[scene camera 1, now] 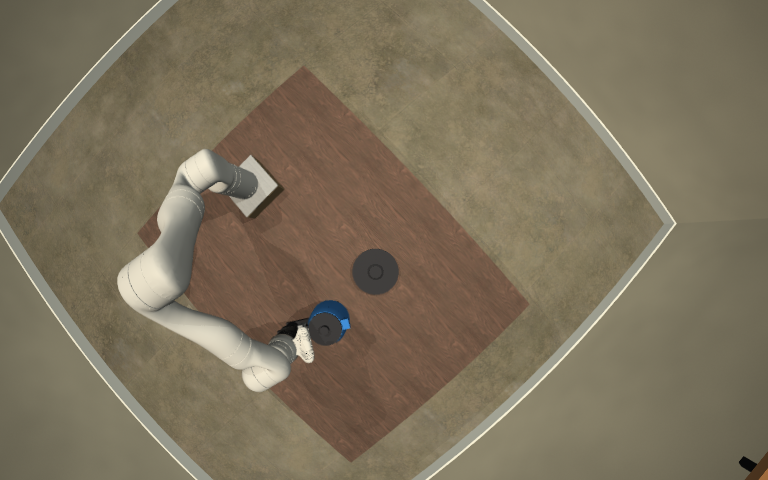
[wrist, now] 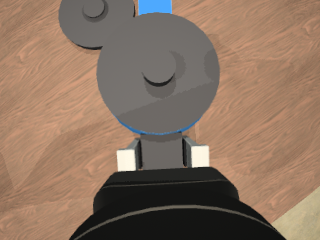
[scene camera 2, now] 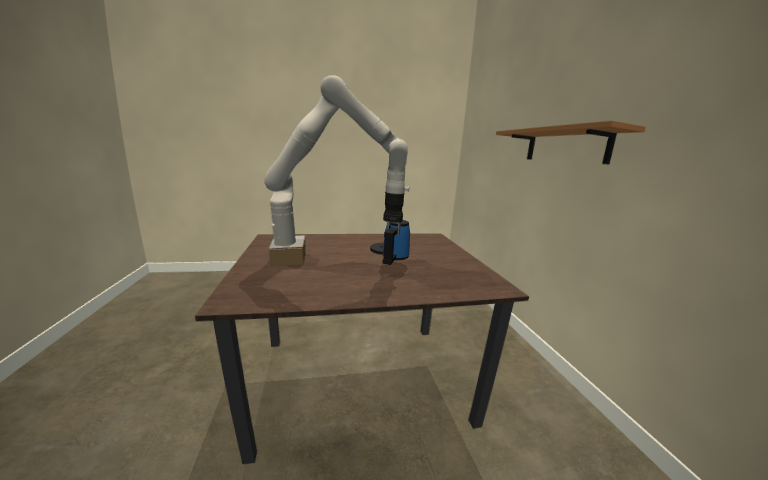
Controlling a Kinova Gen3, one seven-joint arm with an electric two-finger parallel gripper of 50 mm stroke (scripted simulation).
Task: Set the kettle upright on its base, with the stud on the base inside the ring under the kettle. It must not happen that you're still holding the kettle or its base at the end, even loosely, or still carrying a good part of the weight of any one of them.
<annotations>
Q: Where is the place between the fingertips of the gripper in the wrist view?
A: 161,147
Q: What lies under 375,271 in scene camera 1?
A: A round dark base.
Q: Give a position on a blue kettle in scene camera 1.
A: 330,318
</annotations>
